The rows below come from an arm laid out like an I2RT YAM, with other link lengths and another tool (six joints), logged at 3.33 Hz.
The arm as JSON. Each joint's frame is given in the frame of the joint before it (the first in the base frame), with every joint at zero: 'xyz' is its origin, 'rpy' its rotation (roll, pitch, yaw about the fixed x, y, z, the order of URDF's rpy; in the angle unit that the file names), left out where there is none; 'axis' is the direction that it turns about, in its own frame. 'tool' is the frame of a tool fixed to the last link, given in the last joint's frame.
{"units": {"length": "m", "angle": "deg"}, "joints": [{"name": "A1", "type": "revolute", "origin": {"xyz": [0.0, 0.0, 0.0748]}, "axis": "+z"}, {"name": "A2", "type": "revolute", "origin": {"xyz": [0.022, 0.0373, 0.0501]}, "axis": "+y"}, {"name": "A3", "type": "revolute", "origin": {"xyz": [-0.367, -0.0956, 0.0]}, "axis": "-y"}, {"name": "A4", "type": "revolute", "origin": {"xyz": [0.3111, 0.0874, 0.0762]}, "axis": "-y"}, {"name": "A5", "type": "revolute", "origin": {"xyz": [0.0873, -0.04, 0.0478]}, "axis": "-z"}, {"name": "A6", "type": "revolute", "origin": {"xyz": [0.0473, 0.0, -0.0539]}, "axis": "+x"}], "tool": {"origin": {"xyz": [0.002, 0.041, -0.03], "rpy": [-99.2, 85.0, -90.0]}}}
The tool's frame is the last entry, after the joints.
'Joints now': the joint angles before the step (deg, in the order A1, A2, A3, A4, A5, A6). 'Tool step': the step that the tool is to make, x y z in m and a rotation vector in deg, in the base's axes. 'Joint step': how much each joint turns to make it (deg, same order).
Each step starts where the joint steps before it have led.
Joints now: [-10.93 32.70 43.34 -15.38 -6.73 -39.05]
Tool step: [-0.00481 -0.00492 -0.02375 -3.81 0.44 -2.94]
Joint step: [0.04 -2.59 -4.29 1.67 3.29 -3.58]
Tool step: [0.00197 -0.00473 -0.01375 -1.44 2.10 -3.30]
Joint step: [-0.02 0.13 -1.80 0.09 3.45 -1.48]
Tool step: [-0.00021 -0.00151 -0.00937 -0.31 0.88 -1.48]
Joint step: [0.03 -0.36 -1.41 0.25 1.55 -0.28]
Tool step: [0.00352 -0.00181 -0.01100 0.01 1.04 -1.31]
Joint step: [0.02 0.40 -1.66 1.04 1.34 0.00]
